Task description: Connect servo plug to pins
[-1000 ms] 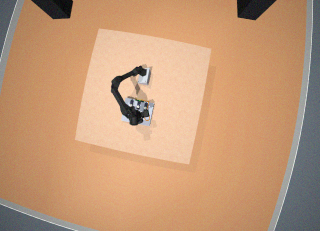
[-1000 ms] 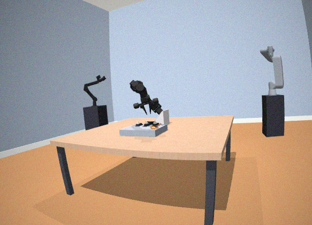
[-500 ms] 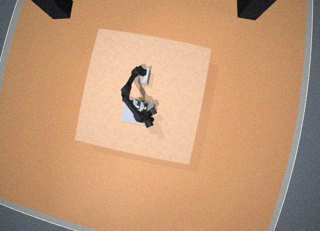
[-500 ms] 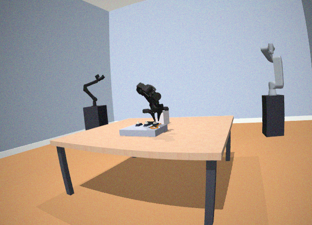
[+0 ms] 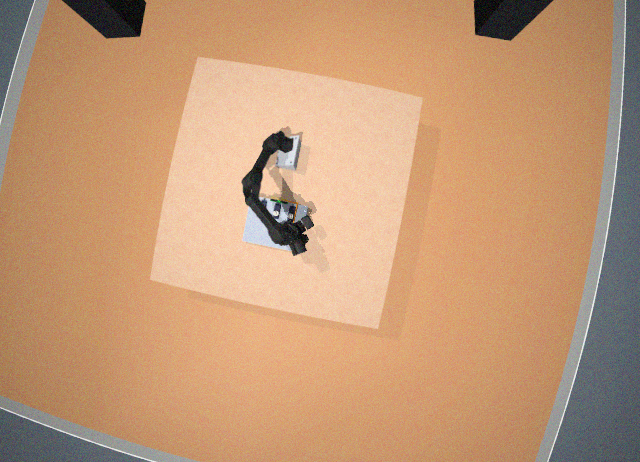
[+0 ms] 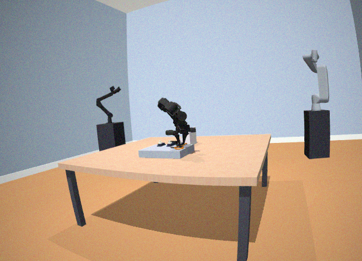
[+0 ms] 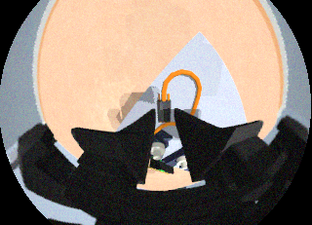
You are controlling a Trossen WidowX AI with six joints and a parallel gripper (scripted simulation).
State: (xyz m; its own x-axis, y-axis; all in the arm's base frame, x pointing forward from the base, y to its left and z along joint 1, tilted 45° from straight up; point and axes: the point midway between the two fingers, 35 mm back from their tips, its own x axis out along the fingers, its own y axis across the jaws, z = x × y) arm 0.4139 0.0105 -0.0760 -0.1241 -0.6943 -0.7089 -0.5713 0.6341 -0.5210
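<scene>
My gripper tip is now 140 mm past the green band, 90 mm to the left of it and 10 mm below it. The rest, counted from my gripper tip: pale grey holder (120 mm to the right, 40 mm below, 20 mm ahead).
</scene>
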